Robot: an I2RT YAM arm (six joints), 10 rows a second.
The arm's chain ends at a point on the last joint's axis. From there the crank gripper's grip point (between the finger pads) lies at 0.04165 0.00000 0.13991 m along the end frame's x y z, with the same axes.
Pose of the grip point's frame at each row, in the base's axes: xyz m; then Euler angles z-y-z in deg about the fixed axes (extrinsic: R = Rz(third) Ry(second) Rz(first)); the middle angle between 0 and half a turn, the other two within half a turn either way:
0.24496 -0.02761 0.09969 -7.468 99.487 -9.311
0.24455 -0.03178 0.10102 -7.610 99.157 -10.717
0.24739 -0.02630 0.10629 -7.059 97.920 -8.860
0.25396 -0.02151 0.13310 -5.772 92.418 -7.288
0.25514 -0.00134 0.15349 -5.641 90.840 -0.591
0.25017 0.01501 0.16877 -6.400 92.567 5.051
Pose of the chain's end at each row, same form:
0.11637 -0.00104 0.16348 -7.468 99.487 -9.311
0.11631 -0.00190 0.16404 -7.610 99.157 -10.717
0.11688 -0.00078 0.16651 -7.059 97.920 -8.860
0.11757 0.00016 0.18040 -5.772 92.418 -7.288
0.11590 0.00419 0.19698 -5.641 90.840 -0.591
0.11238 0.00749 0.21639 -6.400 92.567 5.051

